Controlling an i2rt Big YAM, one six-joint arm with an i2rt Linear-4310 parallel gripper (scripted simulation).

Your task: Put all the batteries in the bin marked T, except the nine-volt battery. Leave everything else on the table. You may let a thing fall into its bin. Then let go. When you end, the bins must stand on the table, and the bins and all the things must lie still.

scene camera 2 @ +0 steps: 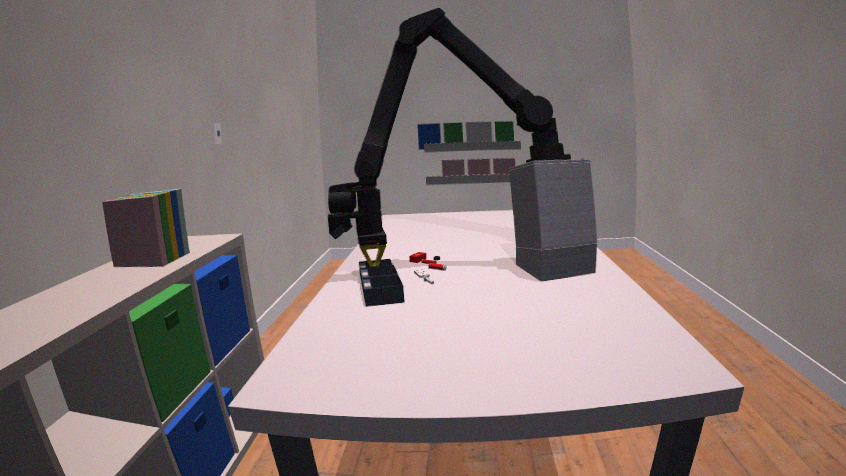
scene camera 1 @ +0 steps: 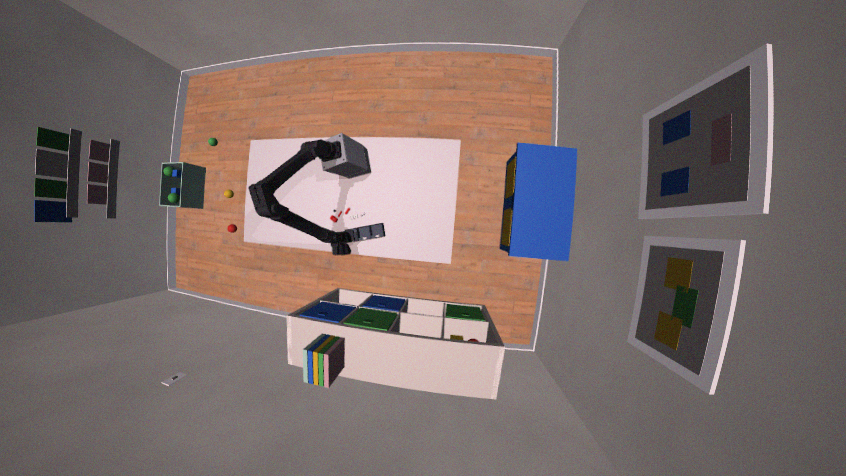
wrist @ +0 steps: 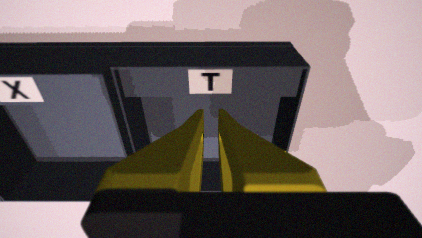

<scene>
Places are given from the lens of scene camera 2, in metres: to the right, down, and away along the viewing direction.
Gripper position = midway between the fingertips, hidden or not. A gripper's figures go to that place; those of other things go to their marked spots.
my gripper (scene camera 2: 374, 270): -0.12, 0.08, 1.20
three-compartment bin (scene camera 2: 391, 291): -0.07, 0.11, 0.99
</scene>
